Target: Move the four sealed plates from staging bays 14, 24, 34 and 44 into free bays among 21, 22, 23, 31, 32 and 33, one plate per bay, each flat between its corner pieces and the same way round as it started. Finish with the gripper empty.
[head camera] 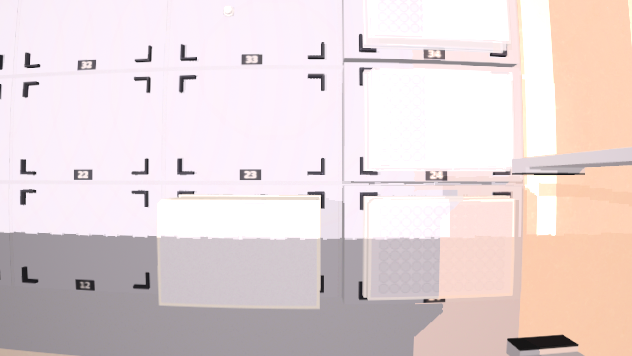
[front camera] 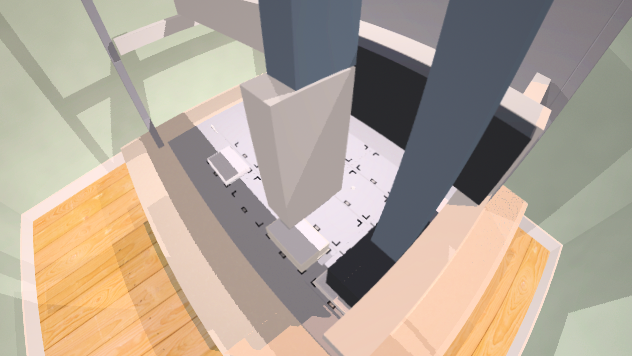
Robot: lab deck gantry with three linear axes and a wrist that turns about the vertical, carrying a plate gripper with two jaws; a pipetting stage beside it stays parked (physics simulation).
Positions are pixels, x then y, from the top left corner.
Scene:
The gripper shows in the head camera view (539,257) and in the front camera view (365,284). A tall pale box shows in the head camera view and in the front camera view. The same spot on the tall pale box: (front camera: 303,245) is (head camera: 275,261).

